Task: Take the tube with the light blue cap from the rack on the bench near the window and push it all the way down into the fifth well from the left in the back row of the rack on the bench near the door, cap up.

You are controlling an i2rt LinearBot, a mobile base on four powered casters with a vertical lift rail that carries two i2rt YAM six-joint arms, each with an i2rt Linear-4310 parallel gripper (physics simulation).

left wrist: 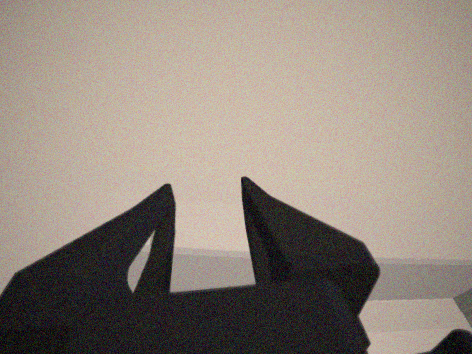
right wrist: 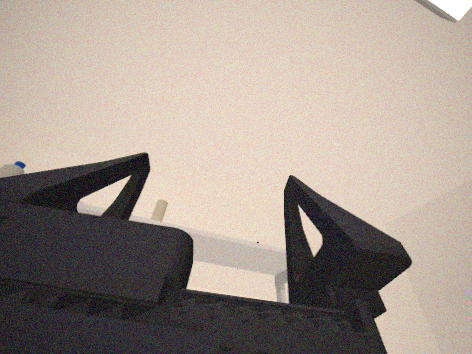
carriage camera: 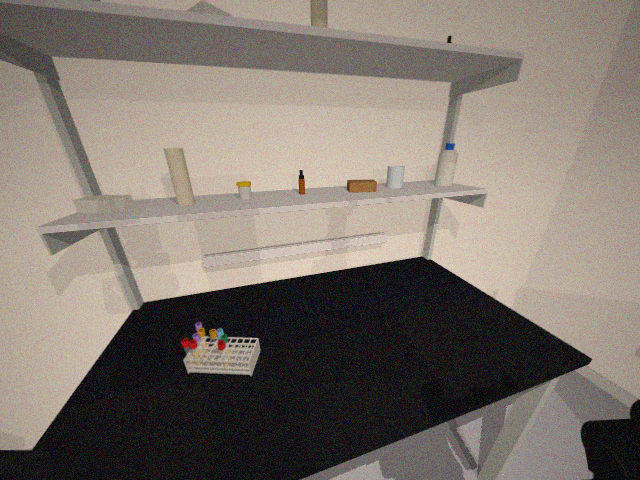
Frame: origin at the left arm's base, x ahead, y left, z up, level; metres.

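Seen in the pictures: left gripper, fingertip midpoint: (left wrist: 207,190); right gripper, fingertip midpoint: (right wrist: 218,171).
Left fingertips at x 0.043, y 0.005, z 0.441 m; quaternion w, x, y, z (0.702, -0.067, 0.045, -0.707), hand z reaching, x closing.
Offsets run from my left fingertips to a thing's top centre. "spot": to the spot under its first point. Level surfaces: height alone.
A white tube rack @(spot: dx +0.371, dy -0.133, dz -0.626 m) (carriage camera: 254,357) stands on the black bench @(dz -0.657 m) (carriage camera: 330,356), left of centre in the carriage view. The tube with the light blue cap @(dx +0.397, dy -0.035, dz -0.538 m) (carriage camera: 220,332) stands cap up in its back part, between an orange cap @(spot: dx +0.389, dy -0.014, dz -0.540 m) (carriage camera: 212,333) and a green cap @(spot: dx +0.365, dy -0.056, dz -0.538 m) (carriage camera: 223,338). Red, purple and orange caps show at its left end. No second rack shows. My left gripper (left wrist: 207,190) is partly open and empty, in front of a bare wall. My right gripper (right wrist: 218,171) is wide open and empty, facing the upper wall. Neither gripper shows in the carriage view.
A shelf @(dz -0.200 m) (carriage camera: 320,202) above the bench holds a beige cylinder @(spot: dx +0.610, dy +0.093, dz -0.112 m) (carriage camera: 179,178), a yellow-lidded jar @(spot: dx +0.679, dy -0.085, dz -0.170 m) (carriage camera: 244,191), an amber bottle @(spot: dx +0.754, dy -0.286, dz -0.161 m) (carriage camera: 301,184), a brown box @(spot: dx +0.770, dy -0.525, dz -0.177 m) (carriage camera: 361,186), a pale cup @(spot: dx +0.835, dy -0.683, dz -0.153 m) (carriage camera: 395,177) and a blue-capped bottle @(spot: dx +0.865, dy -0.914, dz -0.119 m) (carriage camera: 446,167). A higher shelf (carriage camera: 258,49) overhangs. A black object (carriage camera: 612,444) stands at lower right.
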